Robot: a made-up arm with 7 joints. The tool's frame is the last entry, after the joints. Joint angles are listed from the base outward. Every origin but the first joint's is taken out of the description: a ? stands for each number. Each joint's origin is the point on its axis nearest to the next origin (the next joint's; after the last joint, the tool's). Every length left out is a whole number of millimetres.
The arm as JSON. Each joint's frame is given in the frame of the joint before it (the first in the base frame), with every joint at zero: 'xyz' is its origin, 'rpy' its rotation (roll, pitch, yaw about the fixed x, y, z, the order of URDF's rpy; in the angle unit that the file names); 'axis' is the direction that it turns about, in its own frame. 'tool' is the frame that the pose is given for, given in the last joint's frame.
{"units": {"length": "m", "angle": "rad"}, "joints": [
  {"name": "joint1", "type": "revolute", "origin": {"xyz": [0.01, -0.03, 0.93], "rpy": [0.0, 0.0, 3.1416]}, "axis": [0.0, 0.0, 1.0]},
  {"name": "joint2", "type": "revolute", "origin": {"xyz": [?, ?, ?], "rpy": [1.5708, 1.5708, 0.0]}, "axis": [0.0, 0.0, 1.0]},
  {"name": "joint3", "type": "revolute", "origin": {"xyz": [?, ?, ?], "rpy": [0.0, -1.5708, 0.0]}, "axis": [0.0, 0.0, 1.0]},
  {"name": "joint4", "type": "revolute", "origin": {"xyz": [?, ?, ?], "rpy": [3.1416, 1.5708, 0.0]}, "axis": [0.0, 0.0, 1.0]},
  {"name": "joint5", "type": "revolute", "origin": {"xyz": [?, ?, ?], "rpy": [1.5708, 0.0, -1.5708]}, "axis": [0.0, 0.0, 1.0]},
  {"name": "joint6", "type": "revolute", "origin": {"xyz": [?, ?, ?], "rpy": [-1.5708, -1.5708, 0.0]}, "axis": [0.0, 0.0, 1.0]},
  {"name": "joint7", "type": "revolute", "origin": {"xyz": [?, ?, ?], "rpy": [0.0, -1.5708, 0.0]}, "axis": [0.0, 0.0, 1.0]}
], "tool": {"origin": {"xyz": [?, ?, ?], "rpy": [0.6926, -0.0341, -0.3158]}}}
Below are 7 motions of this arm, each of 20 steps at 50 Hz.
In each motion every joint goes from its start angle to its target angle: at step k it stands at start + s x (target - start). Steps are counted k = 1, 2, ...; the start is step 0. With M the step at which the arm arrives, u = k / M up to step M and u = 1 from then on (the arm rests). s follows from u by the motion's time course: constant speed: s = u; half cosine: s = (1 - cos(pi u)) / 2; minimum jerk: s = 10 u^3 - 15 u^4 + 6 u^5.
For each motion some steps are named. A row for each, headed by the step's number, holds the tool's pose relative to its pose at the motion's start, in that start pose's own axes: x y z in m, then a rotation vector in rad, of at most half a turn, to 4 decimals.
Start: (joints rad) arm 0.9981 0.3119 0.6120 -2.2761 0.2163 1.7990 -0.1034
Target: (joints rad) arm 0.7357 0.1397 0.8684 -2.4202 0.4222 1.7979 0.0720
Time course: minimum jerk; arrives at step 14
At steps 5, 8, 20:
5: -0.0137 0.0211 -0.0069 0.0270 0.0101 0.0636
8: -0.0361 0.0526 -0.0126 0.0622 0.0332 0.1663
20: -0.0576 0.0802 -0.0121 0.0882 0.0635 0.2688

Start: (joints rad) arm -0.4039 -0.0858 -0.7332 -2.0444 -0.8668 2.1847 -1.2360
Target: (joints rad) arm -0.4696 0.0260 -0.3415 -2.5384 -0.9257 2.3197 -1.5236
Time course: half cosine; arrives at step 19
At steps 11, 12, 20:
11: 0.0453 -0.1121 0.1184 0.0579 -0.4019 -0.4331
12: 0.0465 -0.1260 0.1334 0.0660 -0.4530 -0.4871
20: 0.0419 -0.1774 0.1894 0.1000 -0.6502 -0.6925

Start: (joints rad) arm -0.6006 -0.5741 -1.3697 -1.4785 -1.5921 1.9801 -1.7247
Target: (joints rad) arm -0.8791 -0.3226 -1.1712 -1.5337 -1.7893 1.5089 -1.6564
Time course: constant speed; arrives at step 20
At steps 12, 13, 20:
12: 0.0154 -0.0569 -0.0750 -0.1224 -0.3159 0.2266
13: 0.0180 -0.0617 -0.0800 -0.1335 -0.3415 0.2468
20: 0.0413 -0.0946 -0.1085 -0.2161 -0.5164 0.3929

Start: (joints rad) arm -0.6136 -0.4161 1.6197 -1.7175 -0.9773 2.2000 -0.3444
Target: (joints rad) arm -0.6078 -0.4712 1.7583 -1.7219 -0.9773 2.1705 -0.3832
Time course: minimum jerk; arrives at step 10
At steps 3, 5, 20:
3: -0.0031 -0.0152 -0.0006 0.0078 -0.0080 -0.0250
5: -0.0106 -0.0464 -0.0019 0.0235 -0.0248 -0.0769
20: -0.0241 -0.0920 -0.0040 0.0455 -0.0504 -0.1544

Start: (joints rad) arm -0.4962 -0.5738 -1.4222 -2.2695 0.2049 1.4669 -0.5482
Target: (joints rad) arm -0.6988 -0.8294 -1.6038 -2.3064 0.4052 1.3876 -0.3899
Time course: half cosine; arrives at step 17
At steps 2, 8, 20:
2: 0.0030 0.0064 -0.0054 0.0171 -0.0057 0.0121
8: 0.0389 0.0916 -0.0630 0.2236 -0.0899 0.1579
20: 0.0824 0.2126 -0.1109 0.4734 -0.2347 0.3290

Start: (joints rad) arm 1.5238 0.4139 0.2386 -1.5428 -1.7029 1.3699 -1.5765
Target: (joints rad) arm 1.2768 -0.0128 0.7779 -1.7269 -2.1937 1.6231 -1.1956
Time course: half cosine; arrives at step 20
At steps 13, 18, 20:
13: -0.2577 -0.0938 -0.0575 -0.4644 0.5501 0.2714
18: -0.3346 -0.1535 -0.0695 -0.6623 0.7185 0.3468
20: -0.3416 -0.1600 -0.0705 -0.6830 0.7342 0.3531

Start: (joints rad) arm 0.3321 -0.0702 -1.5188 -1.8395 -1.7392 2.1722 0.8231
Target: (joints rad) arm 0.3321 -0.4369 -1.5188 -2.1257 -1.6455 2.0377 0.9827
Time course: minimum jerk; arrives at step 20
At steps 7, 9, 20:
7: -0.0117 0.0459 0.0064 -0.0550 -0.0495 0.1043
9: -0.0228 0.0779 0.0096 -0.0949 -0.0870 0.1777
20: -0.0744 0.1763 0.0102 -0.2292 -0.2268 0.4118

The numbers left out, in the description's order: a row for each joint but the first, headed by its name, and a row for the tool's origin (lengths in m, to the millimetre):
joint2: 0.02 0.03 0.0
joint3: -0.57 0.01 0.0
joint4: -0.02 -0.1 0.0
joint5: -0.29 -0.06 0.0
joint6: 0.02 0.03 0.0
joint7: 0.01 -0.08 0.0
tool: -0.02 0.03 0.0

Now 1 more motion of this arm.
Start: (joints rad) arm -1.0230 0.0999 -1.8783 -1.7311 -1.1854 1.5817 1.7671
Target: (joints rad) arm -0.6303 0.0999 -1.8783 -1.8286 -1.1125 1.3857 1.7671
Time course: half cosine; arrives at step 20
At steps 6, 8, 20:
6: -0.0003 -0.0057 -0.0380 -0.0014 -0.0490 -0.0140
8: 0.0012 -0.0090 -0.0637 -0.0005 -0.0819 -0.0243
20: 0.0257 -0.0191 -0.1830 0.0242 -0.2337 -0.0801

